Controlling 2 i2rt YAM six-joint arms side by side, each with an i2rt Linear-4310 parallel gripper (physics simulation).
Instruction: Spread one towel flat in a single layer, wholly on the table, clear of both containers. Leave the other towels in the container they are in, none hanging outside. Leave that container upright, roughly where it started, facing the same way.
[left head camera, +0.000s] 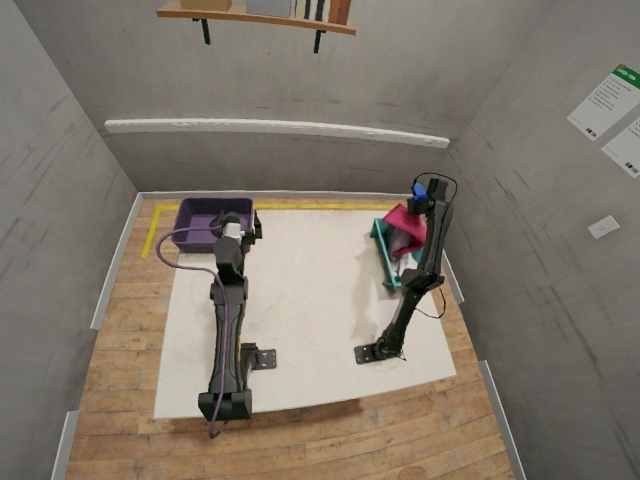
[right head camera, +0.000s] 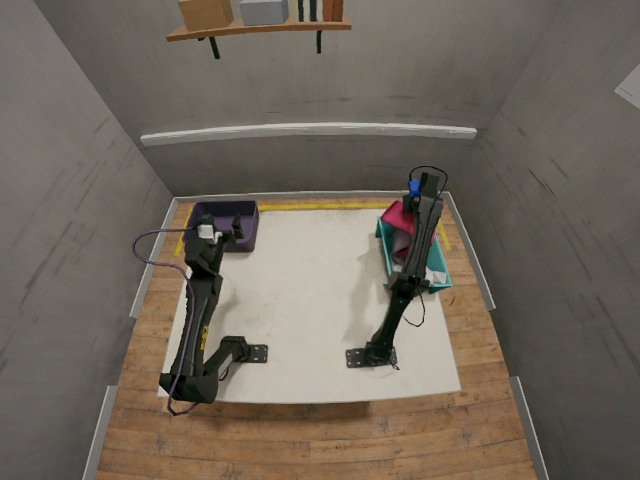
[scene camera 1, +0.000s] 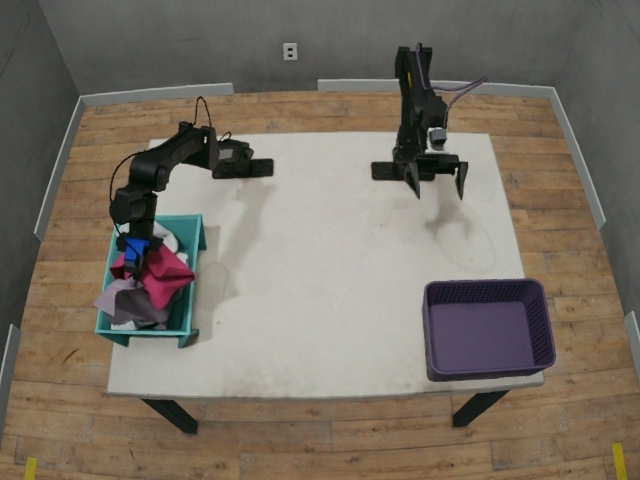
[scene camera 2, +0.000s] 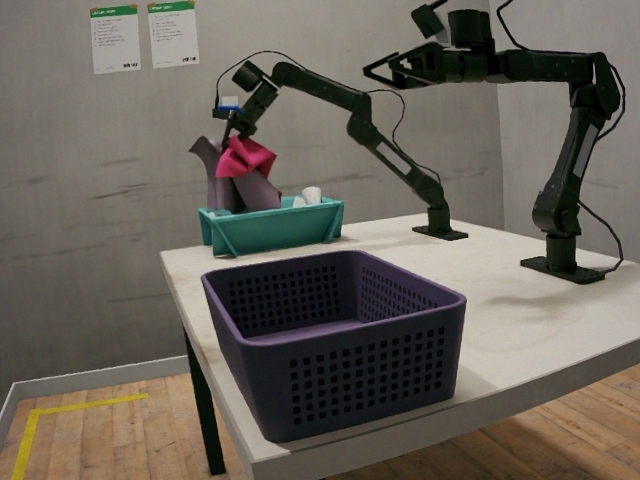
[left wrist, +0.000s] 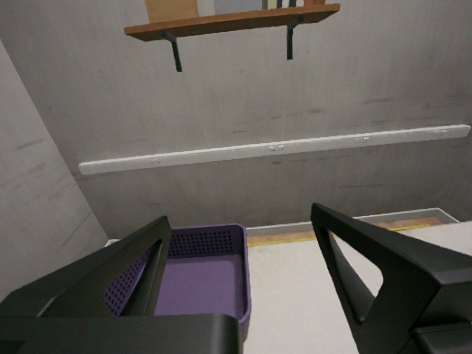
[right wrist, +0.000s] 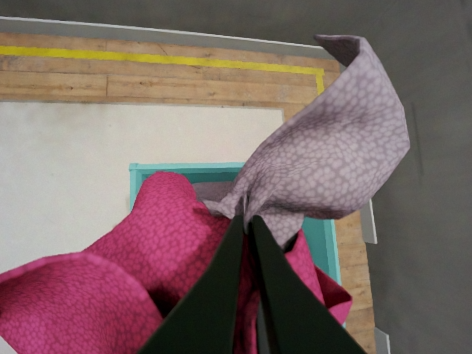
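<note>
My right gripper (scene camera 1: 136, 279) (scene camera 2: 223, 147) (right wrist: 247, 226) is shut on pinched folds of a pink towel (left head camera: 405, 227) (scene camera 1: 165, 273) (scene camera 2: 245, 160) (right wrist: 165, 225) and a mauve towel (scene camera 1: 136, 304) (scene camera 2: 258, 191) (right wrist: 330, 160), above the teal container (left head camera: 382, 248) (scene camera 1: 193, 299) (scene camera 2: 273, 229) (right wrist: 134, 185). Both towels hang bunched; their lower parts reach into the upright container. A mauve corner sticks out above its outer side. White cloth (right head camera: 436, 277) (scene camera 1: 162, 235) (scene camera 2: 311, 195) lies inside. My left gripper (scene camera 1: 439, 198) (left wrist: 239, 217) is open and empty, high above the table.
The purple basket (scene camera 1: 439, 374) (scene camera 2: 361, 372) (left wrist: 246, 285) stands empty at the table's opposite back corner from the teal container. The white table (scene camera 1: 310, 248) lies between them. A shelf (left head camera: 258, 16) and a white rail (left head camera: 279, 125) are on the back wall.
</note>
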